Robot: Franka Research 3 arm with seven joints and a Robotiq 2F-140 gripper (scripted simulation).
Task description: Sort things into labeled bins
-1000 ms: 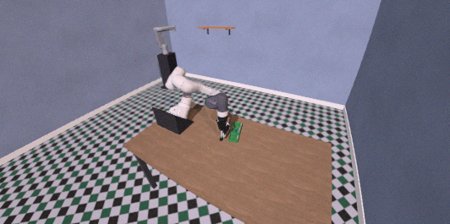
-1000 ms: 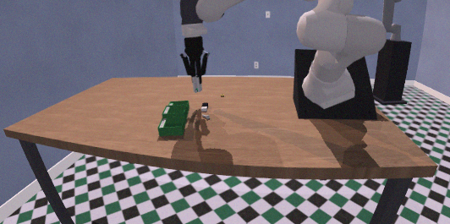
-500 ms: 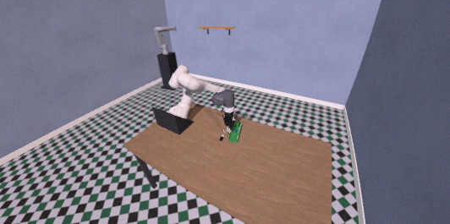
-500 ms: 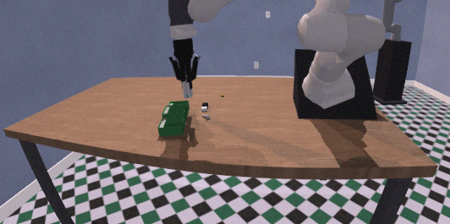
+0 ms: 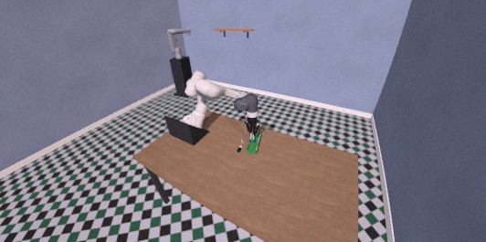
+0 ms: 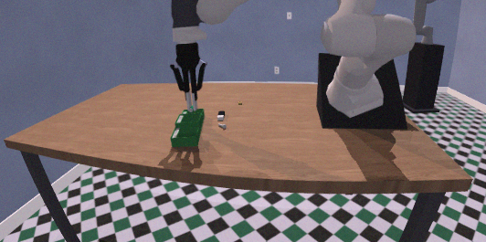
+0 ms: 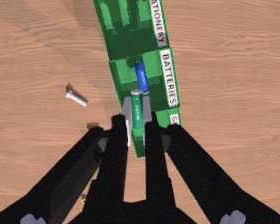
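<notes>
Now: the joined green bins 80 mm below my hand, 20 mm to the left of it and 10 mm ahead of it. Also, from my hand: grey piece 100 mm below, 100 mm behind; then green cylinder 30 mm below; then blue cylinder 90 mm below, 20 mm to the left, 10 mm ahead.
</notes>
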